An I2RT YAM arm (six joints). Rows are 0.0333 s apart.
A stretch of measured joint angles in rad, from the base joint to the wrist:
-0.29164, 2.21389, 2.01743, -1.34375, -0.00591, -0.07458
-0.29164, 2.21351, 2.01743, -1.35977, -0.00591, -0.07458
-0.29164, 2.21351, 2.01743, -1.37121, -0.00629, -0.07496
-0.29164, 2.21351, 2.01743, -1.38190, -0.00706, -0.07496
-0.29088, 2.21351, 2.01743, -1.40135, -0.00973, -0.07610
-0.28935, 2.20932, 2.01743, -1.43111, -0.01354, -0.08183
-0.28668, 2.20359, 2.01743, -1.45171, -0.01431, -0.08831
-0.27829, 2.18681, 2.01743, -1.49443, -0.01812, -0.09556
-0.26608, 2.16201, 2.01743, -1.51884, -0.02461, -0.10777
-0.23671, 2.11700, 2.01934, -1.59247, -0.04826, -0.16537
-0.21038, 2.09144, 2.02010, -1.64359, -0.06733, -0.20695
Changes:
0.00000, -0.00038, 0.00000, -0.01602, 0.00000, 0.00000
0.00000, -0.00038, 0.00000, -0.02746, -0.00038, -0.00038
0.00000, -0.00038, 0.00000, -0.03815, -0.00115, -0.00038
0.00076, -0.00038, 0.00000, -0.05760, -0.00382, -0.00152
0.00229, -0.00457, 0.00000, -0.08736, -0.00763, -0.00725
0.00496, -0.01030, 0.00000, -0.10796, -0.00840, -0.01373
0.01335, -0.02708, 0.00000, -0.15068, -0.01221, -0.02098
0.02556, -0.05188, 0.00000, -0.17509, -0.01870, -0.03319
0.05493, -0.09689, 0.00191, -0.24872, -0.04235, -0.09079
0.08126, -0.12245, 0.00267, -0.29984, -0.06142, -0.13237

